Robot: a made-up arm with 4 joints.
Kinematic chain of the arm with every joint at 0, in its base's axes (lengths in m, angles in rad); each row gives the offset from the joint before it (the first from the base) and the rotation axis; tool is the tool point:
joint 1: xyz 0 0 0.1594 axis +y
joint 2: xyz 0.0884 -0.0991 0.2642 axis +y
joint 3: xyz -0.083 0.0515 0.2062 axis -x
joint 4: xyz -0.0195 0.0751 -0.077 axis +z
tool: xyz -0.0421 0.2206 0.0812
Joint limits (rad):
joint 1: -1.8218..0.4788
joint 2: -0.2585..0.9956
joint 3: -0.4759..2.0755
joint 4: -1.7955..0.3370
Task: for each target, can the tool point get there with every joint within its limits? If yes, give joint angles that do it. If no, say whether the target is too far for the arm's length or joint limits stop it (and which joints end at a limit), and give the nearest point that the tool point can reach.
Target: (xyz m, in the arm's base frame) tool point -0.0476 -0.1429 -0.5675
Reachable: no: joint limits stop it (at a limit: joint 1, joint 4) | nearest point -0.2124 -0.1096 -0.0331 | short by 0.560 m
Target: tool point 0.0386 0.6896 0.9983
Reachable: no: too far | nearest point 0.0289 0.2260 0.7871 | short by 0.510 m
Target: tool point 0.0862 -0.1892 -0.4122
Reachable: no: joint limits stop it (at a limit: joint 1, joint 4) | nearest point -0.1629 -0.1509 -0.0074 | short by 0.477 m
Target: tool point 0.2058 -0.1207 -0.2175
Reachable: no: joint limits stop it (at a limit: joint 1, joint 2, joint 4) | nearest point -0.1210 -0.0923 0.0206 | short by 0.405 m
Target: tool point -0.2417 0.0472 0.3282
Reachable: yes | joints -1.6162 0.7246 1.0803 -1.2050
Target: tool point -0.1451 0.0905 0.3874
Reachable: yes | joints -0.5175 0.6721 1.1045 -0.2748
